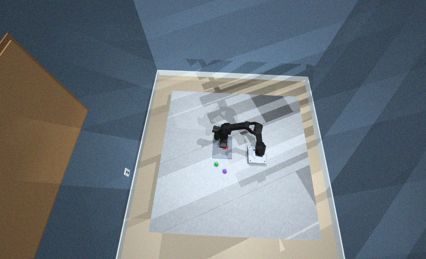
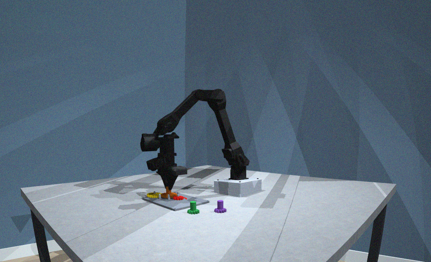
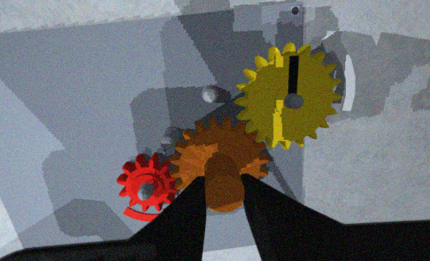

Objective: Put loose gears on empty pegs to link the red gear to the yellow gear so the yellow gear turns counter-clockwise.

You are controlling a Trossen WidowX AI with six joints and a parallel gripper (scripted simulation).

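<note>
Now: gripper tip 1 cm above the orange gear. The rest, counted from my gripper tip: red gear (2 cm behind, 5 cm to the left, 2 cm below); then yellow gear (4 cm ahead, 4 cm to the right, 2 cm below); then grey board (5 cm to the left, 3 cm below).
</note>
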